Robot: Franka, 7 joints.
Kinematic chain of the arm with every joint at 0, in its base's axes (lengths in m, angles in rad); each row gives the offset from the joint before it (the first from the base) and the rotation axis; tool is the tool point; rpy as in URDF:
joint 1: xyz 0 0 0.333 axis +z
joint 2: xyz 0 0 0 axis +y
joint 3: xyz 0 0 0.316 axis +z
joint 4: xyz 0.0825 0 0 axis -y
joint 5: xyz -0.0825 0 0.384 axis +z
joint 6: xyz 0 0 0 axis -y
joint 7: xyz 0.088 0 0 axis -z
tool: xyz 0 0 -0.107 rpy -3.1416 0 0
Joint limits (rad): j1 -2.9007..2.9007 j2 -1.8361..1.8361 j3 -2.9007..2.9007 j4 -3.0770..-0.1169 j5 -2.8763..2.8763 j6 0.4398..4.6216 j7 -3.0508..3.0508
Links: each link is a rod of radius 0.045 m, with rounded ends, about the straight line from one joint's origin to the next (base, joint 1, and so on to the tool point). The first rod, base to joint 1, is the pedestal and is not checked.
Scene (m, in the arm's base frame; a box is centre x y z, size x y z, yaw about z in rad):
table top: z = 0
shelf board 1: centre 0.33 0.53 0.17 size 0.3 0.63 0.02 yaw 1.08
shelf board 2: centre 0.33 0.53 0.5 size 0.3 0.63 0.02 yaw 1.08
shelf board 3: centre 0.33 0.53 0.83 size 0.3 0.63 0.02 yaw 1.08
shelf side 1: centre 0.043 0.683 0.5 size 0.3 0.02 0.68 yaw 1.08
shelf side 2: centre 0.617 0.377 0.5 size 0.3 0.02 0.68 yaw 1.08
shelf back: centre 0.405 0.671 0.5 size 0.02 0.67 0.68 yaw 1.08
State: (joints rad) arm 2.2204 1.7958 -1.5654 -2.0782 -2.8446 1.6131 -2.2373
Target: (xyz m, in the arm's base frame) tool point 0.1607 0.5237 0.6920
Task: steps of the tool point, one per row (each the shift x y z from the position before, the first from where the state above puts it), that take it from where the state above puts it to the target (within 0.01 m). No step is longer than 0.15 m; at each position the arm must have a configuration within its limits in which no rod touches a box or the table.
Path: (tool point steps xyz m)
1: -0.0384 -0.0535 0.0021
2: -0.0365 -0.0615 -0.0020
3: -0.0334 -0.0682 -0.0021
4: -0.0288 -0.0733 0.0019
5: 0.0006 0.0359 0.0902
6: -0.0184 0.0162 0.1024
7: -0.0433 -0.0037 0.1031
8: -0.0709 -0.0208 0.0912
9: 0.0539 0.1120 0.0045
10: 0.0552 0.0922 -0.0045

